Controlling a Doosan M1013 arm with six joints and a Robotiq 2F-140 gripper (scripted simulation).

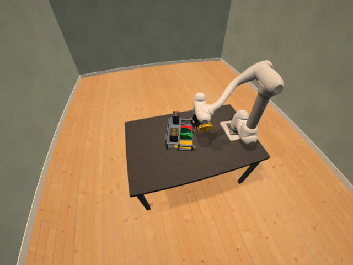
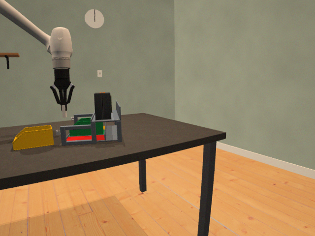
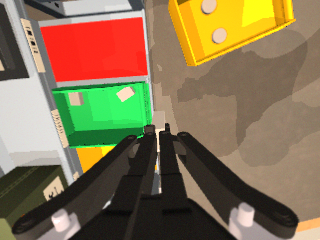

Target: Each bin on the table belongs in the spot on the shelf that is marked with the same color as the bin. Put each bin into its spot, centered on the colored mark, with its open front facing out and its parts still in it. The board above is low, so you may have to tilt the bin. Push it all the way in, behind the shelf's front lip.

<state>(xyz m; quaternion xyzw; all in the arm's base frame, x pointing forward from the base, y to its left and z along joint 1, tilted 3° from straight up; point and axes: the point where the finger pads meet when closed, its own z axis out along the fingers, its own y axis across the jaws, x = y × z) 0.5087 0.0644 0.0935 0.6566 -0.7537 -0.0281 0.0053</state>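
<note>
My gripper is now 140 mm past the yellow bin, 130 mm to the left of it and 90 mm above it. From my hand the other things lie so: green bin 110 mm ahead, 20 mm to the right, 90 mm below.
</note>
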